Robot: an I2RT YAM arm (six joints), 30 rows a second.
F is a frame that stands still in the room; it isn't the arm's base.
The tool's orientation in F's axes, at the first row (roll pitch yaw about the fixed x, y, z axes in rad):
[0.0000, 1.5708, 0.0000]
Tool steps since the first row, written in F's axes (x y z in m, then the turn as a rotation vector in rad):
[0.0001, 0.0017, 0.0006, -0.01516, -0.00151, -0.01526]
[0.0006, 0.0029, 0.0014, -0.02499, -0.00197, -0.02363]
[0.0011, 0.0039, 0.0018, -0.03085, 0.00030, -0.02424]
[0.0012, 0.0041, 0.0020, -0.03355, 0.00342, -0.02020]
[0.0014, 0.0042, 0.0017, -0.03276, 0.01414, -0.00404]
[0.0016, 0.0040, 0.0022, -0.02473, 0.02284, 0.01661]
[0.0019, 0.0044, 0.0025, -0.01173, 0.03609, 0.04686]
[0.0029, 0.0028, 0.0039, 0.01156, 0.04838, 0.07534]
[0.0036, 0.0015, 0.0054, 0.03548, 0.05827, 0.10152]
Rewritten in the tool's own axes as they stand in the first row. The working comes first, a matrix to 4 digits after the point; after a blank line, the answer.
The tool's axes in the first row as the columns of a matrix, in F's axes (used below as rounded here):
[0.0000, 0.0000, 1.0000]
[0.0000, 1.0000, 0.0000]
[-1.0000, 0.0000, 0.0000]

[-0.0006, 0.0017, 0.0001, 0.01526, -0.00151, -0.01516]
[-0.0014, 0.0029, 0.0006, 0.02363, -0.00197, -0.02499]
[-0.0018, 0.0039, 0.0011, 0.02424, 0.00030, -0.03085]
[-0.0020, 0.0041, 0.0012, 0.02020, 0.00342, -0.03355]
[-0.0017, 0.0042, 0.0014, 0.00404, 0.01414, -0.03276]
[-0.0022, 0.0040, 0.0016, -0.01661, 0.02284, -0.02473]
[-0.0025, 0.0044, 0.0019, -0.04686, 0.03609, -0.01173]
[-0.0039, 0.0028, 0.0029, -0.07534, 0.04838, 0.01156]
[-0.0054, 0.0015, 0.0036, -0.10152, 0.05827, 0.03548]

